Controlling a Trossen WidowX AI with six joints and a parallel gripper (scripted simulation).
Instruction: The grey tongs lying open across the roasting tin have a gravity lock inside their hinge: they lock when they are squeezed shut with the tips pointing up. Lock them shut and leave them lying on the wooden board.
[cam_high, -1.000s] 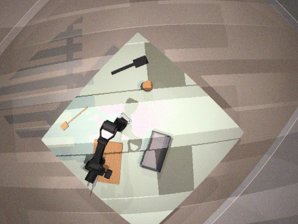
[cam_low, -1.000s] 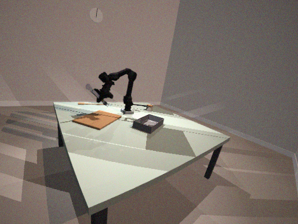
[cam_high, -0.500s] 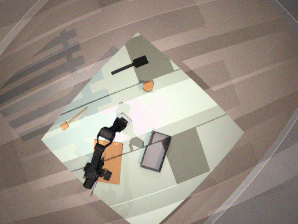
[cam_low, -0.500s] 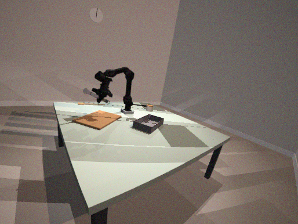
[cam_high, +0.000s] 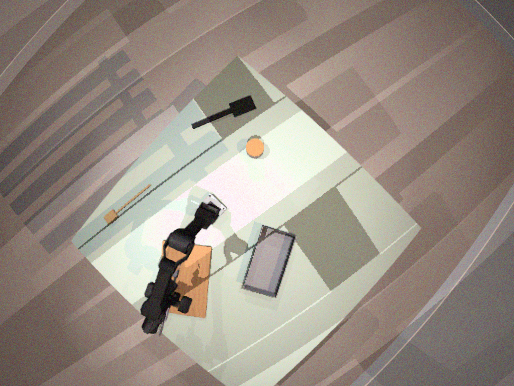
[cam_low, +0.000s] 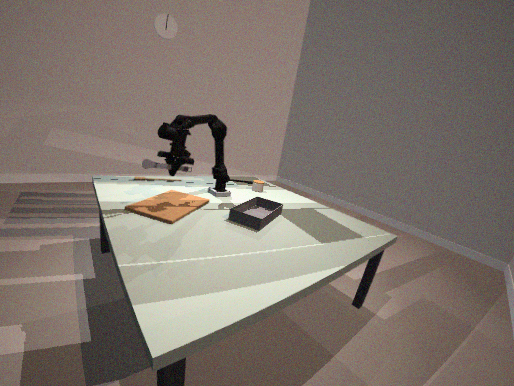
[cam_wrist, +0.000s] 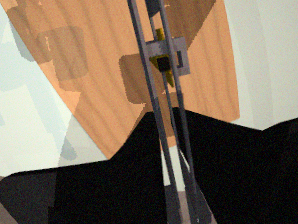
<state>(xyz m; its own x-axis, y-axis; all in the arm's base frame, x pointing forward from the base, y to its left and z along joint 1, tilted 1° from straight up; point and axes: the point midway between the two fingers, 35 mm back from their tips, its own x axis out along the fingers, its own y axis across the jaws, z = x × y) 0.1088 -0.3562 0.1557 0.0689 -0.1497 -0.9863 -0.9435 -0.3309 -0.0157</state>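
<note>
My gripper tip is 10 mm to the right of the wooden board and 140 mm above it. The rest, counted from my gripper tip: black spatula 370 mm behind, 770 mm to the left, 140 mm below; orange puck 140 mm behind, 710 mm to the left, 110 mm below; roasting tin 240 mm ahead, 350 mm to the left, 120 mm below.
</note>
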